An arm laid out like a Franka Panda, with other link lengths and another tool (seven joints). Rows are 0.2 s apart.
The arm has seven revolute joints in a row. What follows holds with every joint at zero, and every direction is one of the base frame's.
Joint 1 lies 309.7 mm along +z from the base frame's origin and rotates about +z.
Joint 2 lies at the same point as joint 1 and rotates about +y.
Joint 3 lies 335.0 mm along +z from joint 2 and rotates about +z.
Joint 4 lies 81.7 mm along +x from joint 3 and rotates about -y.
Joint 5 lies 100.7 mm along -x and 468.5 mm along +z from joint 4 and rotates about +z.
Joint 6 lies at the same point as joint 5 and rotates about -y.
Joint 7 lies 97.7 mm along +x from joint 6 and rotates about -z.
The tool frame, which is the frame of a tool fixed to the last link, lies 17.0 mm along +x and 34.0 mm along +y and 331.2 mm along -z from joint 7; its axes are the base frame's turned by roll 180.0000, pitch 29.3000 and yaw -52.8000 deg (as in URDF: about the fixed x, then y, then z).
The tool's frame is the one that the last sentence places.
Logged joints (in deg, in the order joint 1, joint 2, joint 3, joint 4, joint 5, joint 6, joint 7), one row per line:
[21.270 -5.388 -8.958 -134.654 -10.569 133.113 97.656]
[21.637 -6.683 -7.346 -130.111 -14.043 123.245 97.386]
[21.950 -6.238 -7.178 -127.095 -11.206 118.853 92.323]
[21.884 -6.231 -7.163 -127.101 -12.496 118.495 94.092]
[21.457 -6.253 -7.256 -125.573 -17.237 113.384 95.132]
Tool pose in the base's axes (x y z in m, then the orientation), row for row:
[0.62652 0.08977 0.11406 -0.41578 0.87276 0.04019 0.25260]
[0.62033 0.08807 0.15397 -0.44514 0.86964 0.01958 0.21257]
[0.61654 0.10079 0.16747 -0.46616 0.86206 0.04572 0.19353]
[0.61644 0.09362 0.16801 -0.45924 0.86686 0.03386 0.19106]
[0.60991 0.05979 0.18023 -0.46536 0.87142 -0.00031 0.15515]
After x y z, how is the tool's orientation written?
As a quaternion, x y z w.
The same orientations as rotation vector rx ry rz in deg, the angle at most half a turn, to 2 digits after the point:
[-64.77 135.97 6.26]
[-70.82 138.35 3.11]
[-74.92 138.55 7.35]
[-73.91 139.51 5.45]
[-76.38 143.03 -0.05]

